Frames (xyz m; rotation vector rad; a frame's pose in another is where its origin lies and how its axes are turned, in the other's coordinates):
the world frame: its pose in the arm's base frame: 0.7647 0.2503 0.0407 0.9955 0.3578 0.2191
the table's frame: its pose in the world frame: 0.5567 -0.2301 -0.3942 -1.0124 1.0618 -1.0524
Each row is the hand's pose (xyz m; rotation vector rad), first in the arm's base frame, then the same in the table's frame.
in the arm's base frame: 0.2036 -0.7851 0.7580 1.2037 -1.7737 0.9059
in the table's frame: -0.7604 -1.4830 -1.2395 -0.5395 2.1784 -1.1649
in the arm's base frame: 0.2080 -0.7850 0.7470 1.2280 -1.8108 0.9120
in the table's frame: -0.7497 -1.4802 -1.2353 -0.5349 2.1351 -1.1542
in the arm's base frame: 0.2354 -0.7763 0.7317 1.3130 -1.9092 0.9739
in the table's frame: -0.7357 -1.4734 -1.2067 -0.4944 1.9893 -1.1576
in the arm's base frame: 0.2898 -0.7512 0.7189 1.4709 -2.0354 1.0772
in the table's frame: -0.7269 -1.4589 -1.1479 -0.4451 1.7562 -1.1804
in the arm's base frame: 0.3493 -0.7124 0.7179 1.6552 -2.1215 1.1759
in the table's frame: -0.7332 -1.4372 -1.0805 -0.4172 1.5269 -1.2159
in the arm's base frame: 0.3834 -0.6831 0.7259 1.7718 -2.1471 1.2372
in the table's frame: -0.7472 -1.4213 -1.0401 -0.4054 1.3971 -1.2458
